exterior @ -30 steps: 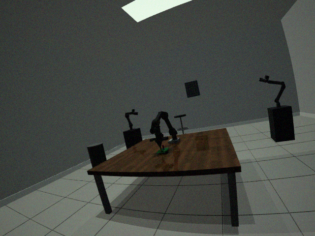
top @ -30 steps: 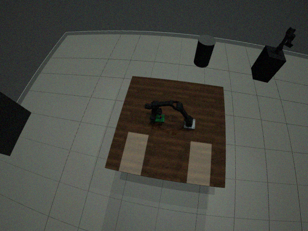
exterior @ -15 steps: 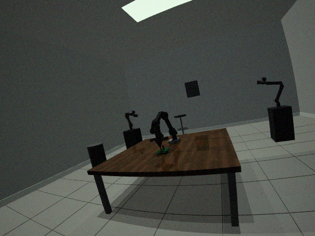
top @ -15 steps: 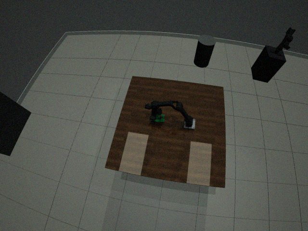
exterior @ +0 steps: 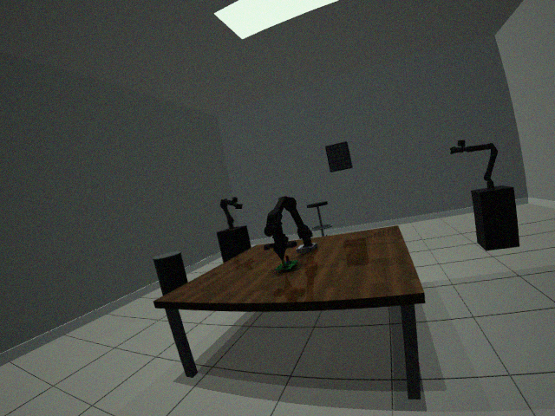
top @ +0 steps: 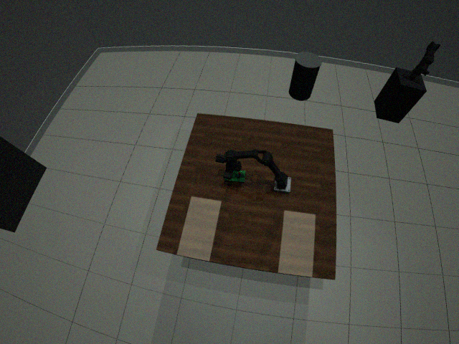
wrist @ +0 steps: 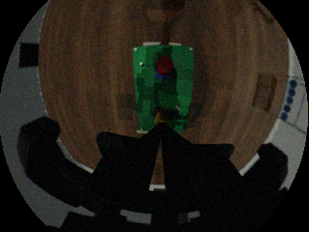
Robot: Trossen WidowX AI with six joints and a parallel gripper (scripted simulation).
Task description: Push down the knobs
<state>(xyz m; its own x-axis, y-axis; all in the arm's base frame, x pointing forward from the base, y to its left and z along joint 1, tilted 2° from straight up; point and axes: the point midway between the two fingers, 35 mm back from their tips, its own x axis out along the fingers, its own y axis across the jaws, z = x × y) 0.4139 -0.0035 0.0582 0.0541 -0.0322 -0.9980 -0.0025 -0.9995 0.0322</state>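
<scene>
My gripper tip is now 10 mm above the yellow knob. Also, from my gripper tip: red knob 70 mm behind, 10 mm to the right, 10 mm below.
</scene>
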